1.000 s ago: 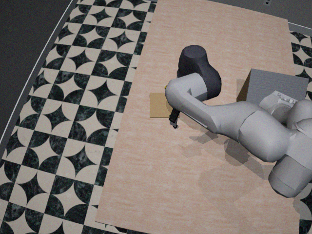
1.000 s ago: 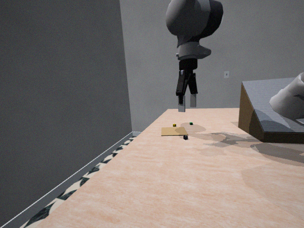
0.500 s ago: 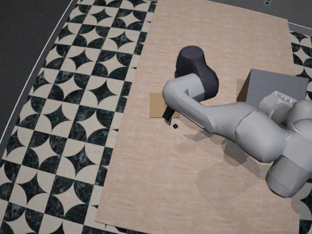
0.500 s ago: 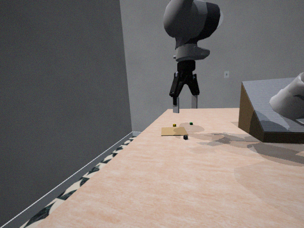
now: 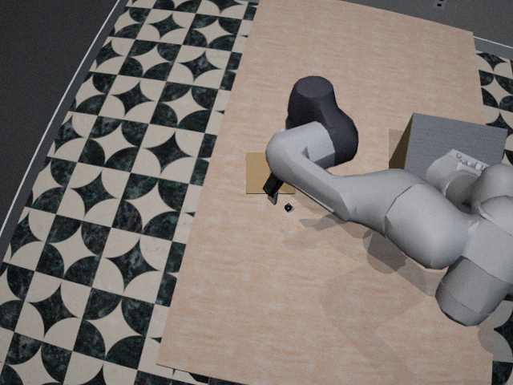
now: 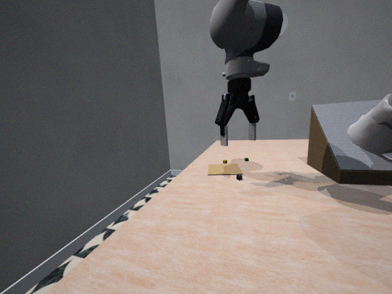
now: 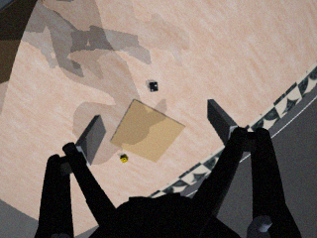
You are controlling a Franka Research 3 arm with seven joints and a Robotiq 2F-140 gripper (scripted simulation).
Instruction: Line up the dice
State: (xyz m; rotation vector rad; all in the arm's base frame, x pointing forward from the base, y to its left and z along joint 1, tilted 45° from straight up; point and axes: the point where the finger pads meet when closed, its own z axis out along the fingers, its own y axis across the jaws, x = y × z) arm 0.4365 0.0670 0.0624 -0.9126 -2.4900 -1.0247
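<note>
Now: the black die 140 mm below my hand. From my hand the other things lie so: yellow die: 210 mm to the right, 140 mm below, 70 mm ahead; green die: 250 mm to the right, 140 mm below, 40 mm behind; tan mat: 150 mm below, 110 mm to the right, 70 mm ahead.
</note>
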